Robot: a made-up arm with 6 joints.
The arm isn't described. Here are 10 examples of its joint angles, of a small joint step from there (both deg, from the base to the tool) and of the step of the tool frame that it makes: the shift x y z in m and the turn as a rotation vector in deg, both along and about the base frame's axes.
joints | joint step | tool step
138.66 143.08 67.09 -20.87 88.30 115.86 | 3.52 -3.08 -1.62 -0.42 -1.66 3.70 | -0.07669 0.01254 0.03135 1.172 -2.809 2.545
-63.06 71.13 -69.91 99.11 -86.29 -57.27 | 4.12 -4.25 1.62 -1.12 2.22 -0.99 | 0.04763 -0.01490 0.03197 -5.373 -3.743 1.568
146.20 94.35 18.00 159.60 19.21 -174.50 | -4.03 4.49 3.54 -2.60 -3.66 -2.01 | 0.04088 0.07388 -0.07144 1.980 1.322 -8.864
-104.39 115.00 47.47 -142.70 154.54 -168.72 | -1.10 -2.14 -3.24 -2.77 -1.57 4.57 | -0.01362 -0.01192 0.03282 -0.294 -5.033 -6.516
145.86 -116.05 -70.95 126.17 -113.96 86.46 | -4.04 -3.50 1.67 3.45 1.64 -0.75 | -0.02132 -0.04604 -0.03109 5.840 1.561 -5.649
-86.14 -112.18 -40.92 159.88 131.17 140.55 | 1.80 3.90 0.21 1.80 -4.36 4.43 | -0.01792 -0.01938 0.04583 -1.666 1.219 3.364
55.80 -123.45 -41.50 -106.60 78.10 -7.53 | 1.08 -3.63 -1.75 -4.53 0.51 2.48 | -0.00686 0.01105 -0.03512 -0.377 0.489 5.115
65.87 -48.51 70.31 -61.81 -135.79 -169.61 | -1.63 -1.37 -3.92 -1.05 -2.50 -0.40 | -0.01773 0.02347 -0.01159 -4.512 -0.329 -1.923
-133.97 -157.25 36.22 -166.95 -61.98 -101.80 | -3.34 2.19 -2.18 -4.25 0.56 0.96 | 0.05578 -0.03084 0.04254 6.120 -0.671 -3.161
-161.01 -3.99 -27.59 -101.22 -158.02 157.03 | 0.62 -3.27 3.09 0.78 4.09 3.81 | 0.00124 -0.00050 0.04915 -3.322 6.371 -4.363
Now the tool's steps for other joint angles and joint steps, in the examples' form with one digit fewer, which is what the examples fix.
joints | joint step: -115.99 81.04 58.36 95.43 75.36 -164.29 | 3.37 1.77 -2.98 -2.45 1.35 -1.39
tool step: 0.0734 -0.0341 -0.0827 4.39 -5.33 3.32
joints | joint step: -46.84 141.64 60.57 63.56 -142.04 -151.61 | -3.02 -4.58 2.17 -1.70 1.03 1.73
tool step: 0.0311 -0.1203 0.0885 -3.33 -5.68 -5.70
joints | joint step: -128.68 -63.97 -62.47 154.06 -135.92 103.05 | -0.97 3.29 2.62 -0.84 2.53 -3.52
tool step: -0.0176 -0.0236 0.0419 2.49 0.17 2.36
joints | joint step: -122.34 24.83 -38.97 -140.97 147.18 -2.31 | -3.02 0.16 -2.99 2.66 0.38 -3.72
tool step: -0.0107 0.0440 -0.0107 4.02 2.15 1.51
